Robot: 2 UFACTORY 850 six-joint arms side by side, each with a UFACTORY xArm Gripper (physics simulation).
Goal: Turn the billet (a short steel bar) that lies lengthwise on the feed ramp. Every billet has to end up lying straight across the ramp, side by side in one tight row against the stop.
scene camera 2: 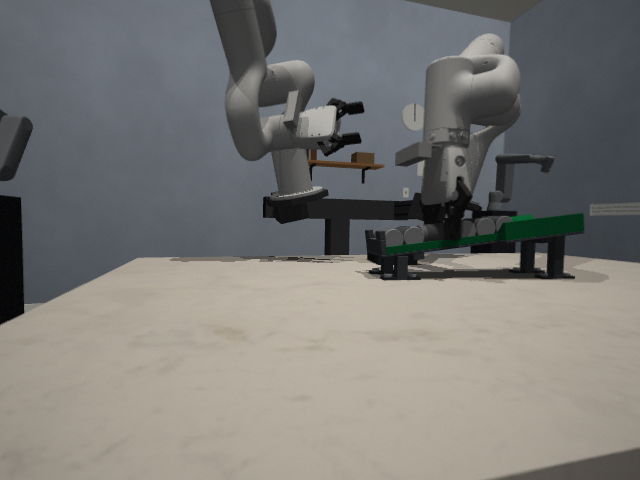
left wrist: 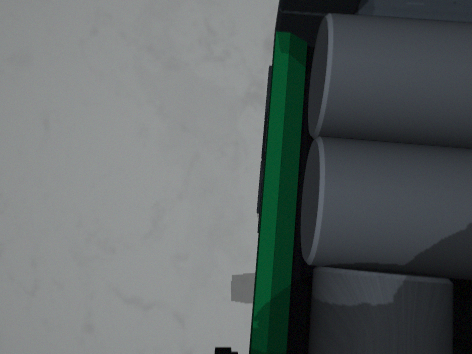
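The feed ramp [scene camera 2: 542, 227] [left wrist: 284, 175] slopes down leftward in the scene view. Two crosswise billets lie at its low end: the first billet [scene camera 2: 393, 237] [left wrist: 395, 80] by the stop [scene camera 2: 374, 248], the second billet [scene camera 2: 412, 235] [left wrist: 390, 202] against it. The lengthwise billet [scene camera 2: 429, 232] [left wrist: 382, 320] lies behind them, partly hidden by a finger. Three crosswise billets, one of them this billet [scene camera 2: 484, 225], lie upslope. My left gripper [scene camera 2: 443, 223] is open, low over the ramp at the lengthwise billet; one fingertip shows in the wrist view. My right gripper [scene camera 2: 354, 122] is open and empty, high up.
The ramp stands on dark legs [scene camera 2: 555, 258] on the pale table [scene camera 2: 310, 351], with green side walls along it. My right arm [scene camera 2: 248, 108] stays left of the ramp in the scene view. A wall shelf [scene camera 2: 341, 164] with a brown box [scene camera 2: 362, 158] is in the background.
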